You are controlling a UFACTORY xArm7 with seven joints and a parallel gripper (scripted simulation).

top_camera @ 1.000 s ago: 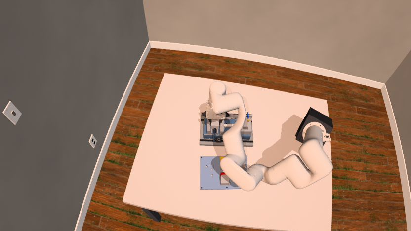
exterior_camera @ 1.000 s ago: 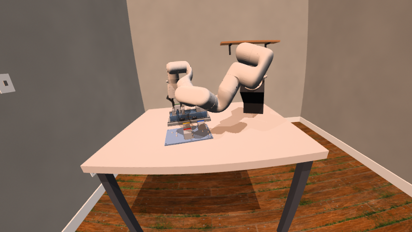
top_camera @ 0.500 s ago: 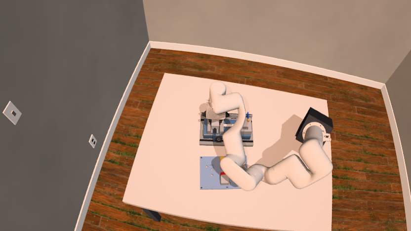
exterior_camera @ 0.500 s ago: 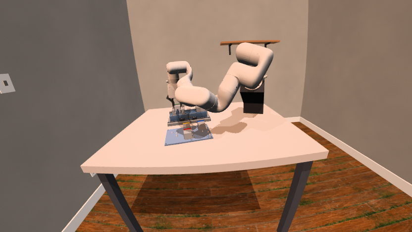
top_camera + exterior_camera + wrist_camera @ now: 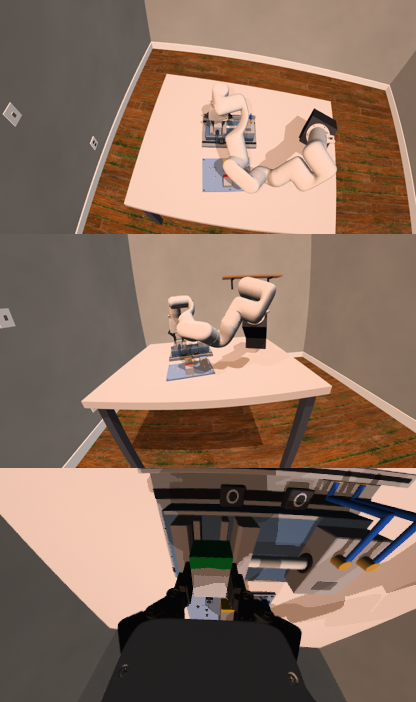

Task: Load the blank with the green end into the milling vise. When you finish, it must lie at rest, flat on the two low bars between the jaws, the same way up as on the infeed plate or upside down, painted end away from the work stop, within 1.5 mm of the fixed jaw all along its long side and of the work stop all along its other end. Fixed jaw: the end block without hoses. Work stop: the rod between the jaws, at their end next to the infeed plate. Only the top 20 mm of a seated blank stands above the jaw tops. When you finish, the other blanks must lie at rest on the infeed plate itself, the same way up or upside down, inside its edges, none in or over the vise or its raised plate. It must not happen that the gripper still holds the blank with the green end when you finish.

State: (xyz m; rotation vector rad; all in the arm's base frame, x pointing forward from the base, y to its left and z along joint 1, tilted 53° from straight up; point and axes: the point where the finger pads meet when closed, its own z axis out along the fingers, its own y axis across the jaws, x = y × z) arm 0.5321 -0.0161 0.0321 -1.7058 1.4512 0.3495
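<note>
Now: hand 20 mm above the green-ended blank. Round my hand: blue-ended blank: 200 mm behind, 150 mm to the left, 100 mm below; rod: 80 mm behind, 30 mm to the right, 50 mm below; yellow-ended blank: 110 mm behind, 180 mm to the left, 100 mm below.
</note>
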